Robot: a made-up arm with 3 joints. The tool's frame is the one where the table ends. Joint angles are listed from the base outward.
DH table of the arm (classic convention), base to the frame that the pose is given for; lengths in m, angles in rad. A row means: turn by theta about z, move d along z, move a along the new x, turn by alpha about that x. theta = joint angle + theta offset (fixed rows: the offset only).
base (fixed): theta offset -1.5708; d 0.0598; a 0; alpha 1.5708
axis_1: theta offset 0; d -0.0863; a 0.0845; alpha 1.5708
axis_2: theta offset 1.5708; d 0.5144; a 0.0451; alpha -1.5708
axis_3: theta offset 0; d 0.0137; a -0.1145; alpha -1.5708
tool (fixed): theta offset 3.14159; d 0.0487; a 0; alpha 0
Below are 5 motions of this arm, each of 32 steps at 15 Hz.
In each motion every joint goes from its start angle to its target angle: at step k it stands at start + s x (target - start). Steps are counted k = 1, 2, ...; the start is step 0. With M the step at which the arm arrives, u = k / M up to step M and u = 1 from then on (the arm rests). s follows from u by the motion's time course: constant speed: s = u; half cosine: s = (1 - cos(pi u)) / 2; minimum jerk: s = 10 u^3 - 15 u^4 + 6 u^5.
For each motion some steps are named. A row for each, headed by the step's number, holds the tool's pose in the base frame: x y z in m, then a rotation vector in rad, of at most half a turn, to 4 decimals.
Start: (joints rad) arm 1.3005 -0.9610 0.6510
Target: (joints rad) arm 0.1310 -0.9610 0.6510
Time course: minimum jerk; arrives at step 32
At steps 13, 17, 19, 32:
13: 0.1183 -0.4415 -0.2602 -1.1285 1.0027 0.5982
17: 0.1183 -0.3405 -0.3660 -0.8904 0.8921 0.7104
19: 0.1183 -0.2813 -0.4073 -0.7727 0.8351 0.7606
32: 0.1183 -0.0858 -0.4786 -0.4298 0.6615 0.8882

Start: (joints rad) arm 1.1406 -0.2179 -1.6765
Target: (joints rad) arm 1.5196 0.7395 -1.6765
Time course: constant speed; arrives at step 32
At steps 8, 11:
8: -0.0190 -0.4056 -0.0090 -0.9359 -1.4502 1.0093
11: -0.0171 -0.4050 -0.0035 -1.0331 -1.4898 0.9876

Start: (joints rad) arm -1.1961 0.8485 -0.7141
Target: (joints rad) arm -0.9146 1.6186 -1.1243
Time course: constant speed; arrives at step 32
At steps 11, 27, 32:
11: 0.0956 0.3199 -0.1846 0.4697 -0.1063 -1.2865
27: 0.0977 0.2899 -0.2072 -0.0314 -0.1273 -1.5302
32: 0.1019 0.2812 -0.2143 -0.1973 -0.1330 -1.5894

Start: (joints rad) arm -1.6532 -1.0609 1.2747
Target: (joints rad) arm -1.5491 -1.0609 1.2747
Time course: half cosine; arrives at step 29
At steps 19, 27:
19: 0.0914 0.6100 0.0161 0.6219 0.1636 1.4482
27: 0.0914 0.6086 0.0000 0.6003 0.1825 1.4439

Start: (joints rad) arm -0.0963 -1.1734 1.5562
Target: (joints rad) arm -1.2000 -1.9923 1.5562
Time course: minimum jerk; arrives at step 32
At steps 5, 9, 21, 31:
5: 0.0755 0.0069 -0.5728 -0.8231 1.2746 1.0104
9: 0.0746 0.0821 -0.5676 -0.7985 1.1595 1.1371
21: 0.0718 0.4634 -0.3723 -0.6571 0.2957 1.5855
31: 0.0716 0.5545 -0.2475 -0.6077 -0.0510 1.6090

